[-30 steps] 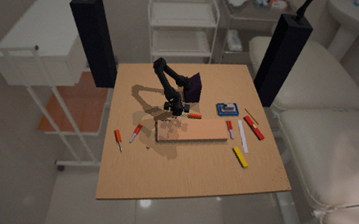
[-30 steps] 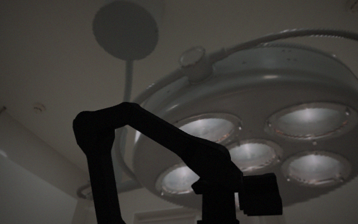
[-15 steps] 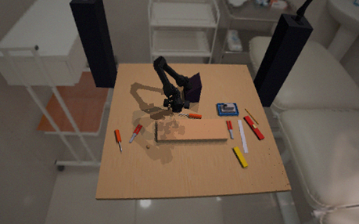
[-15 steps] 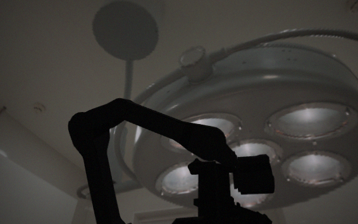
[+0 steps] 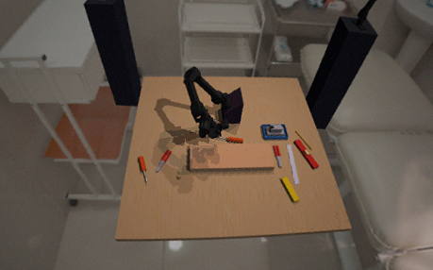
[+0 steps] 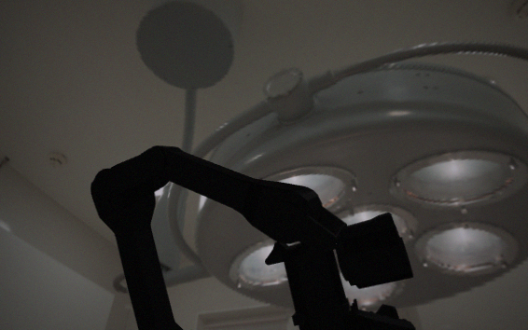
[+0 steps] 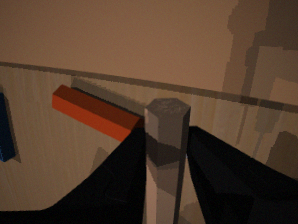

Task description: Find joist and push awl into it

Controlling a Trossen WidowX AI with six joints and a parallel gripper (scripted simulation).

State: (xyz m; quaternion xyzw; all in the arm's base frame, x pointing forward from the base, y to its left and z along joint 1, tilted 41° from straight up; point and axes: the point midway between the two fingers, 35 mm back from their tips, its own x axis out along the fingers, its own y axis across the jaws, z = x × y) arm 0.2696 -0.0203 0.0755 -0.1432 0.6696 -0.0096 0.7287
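My gripper tip is now 60 mm past the brown-handled awl and 10 mm to the left of it. Round my gripper tip: green light 150 mm behind, 350 mm to the left, 50 mm below; then blue tray 150 mm behind, 380 mm to the left, 100 mm below; then stud finder 150 mm behind, 370 mm to the left, 60 mm below.
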